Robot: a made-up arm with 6 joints. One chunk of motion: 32 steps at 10 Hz.
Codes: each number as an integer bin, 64 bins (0 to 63) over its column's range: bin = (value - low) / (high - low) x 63, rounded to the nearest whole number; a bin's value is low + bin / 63 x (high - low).
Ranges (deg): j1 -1.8..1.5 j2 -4.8..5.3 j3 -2..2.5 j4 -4.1..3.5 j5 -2..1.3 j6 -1..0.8
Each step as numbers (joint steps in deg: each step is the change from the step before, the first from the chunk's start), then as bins.
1 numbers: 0.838 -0.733 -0.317 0.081 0.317 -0.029
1 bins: 50 25 24 35 44 34
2 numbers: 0.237 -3.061 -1.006 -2.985 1.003 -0.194
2 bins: 39 11 14 9 57 28
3 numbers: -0.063 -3.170 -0.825 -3.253 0.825 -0.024
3 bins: 33 10 16 7 54 34
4 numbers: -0.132 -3.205 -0.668 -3.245 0.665 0.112
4 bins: 32 10 19 7 51 39
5 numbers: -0.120 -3.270 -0.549 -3.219 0.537 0.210
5 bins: 32 10 20 7 48 42
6 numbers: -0.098 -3.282 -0.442 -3.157 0.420 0.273
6 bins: 32 9 22 8 46 45
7 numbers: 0.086 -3.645 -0.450 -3.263 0.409 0.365
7 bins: 36 7 22 7 46 48
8 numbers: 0.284 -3.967 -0.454 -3.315 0.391 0.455
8 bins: 40 5 22 7 46 51
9 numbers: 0.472 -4.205 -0.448 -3.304 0.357 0.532
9 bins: 43 4 22 7 45 54
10 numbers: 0.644 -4.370 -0.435 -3.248 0.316 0.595
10 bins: 47 3 22 7 44 56
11 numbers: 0.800 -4.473 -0.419 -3.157 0.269 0.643
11 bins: 50 2 22 8 43 58
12 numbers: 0.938 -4.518 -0.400 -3.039 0.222 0.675
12 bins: 52 2 22 9 42 59
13 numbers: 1.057 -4.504 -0.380 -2.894 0.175 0.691
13 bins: 55 2 23 10 42 59
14 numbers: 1.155 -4.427 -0.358 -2.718 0.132 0.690
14 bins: 56 2 23 11 41 59
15 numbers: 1.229 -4.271 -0.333 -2.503 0.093 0.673
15 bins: 58 3 23 13 40 59
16 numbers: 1.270 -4.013 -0.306 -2.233 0.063 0.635
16 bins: 59 5 24 15 39 57
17 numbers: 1.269 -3.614 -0.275 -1.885 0.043 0.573
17 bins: 59 7 24 18 39 55
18 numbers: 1.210 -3.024 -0.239 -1.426 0.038 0.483
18 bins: 57 11 25 22 39 52
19 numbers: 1.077 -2.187 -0.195 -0.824 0.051 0.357
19 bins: 55 16 25 27 39 47
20 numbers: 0.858 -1.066 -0.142 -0.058 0.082 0.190
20 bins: 51 23 26 34 40 42
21 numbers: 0.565 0.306 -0.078 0.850 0.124 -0.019
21 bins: 45 32 27 41 41 34
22 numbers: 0.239 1.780 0.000 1.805 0.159 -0.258
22 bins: 39 41 28 49 41 26
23 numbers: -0.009 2.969 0.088 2.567 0.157 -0.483
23 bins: 34 48 29 55 41 18
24 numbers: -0.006 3.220 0.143 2.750 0.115 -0.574
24 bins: 34 50 30 57 40 15
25 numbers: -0.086 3.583 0.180 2.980 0.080 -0.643
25 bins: 33 52 31 59 40 12
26 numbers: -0.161 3.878 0.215 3.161 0.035 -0.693
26 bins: 31 54 31 60 39 11
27 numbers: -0.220 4.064 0.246 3.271 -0.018 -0.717
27 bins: 30 55 31 61 38 10
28 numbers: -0.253 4.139 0.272 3.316 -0.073 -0.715
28 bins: 30 56 32 61 37 10
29 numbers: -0.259 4.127 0.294 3.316 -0.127 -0.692
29 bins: 29 56 32 61 36 11
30 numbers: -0.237 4.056 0.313 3.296 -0.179 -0.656
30 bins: 30 55 32 61 35 12
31 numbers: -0.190 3.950 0.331 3.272 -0.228 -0.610
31 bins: 31 55 33 61 34 14
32 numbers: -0.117 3.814 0.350 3.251 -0.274 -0.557
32 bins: 32 54 33 61 33 16
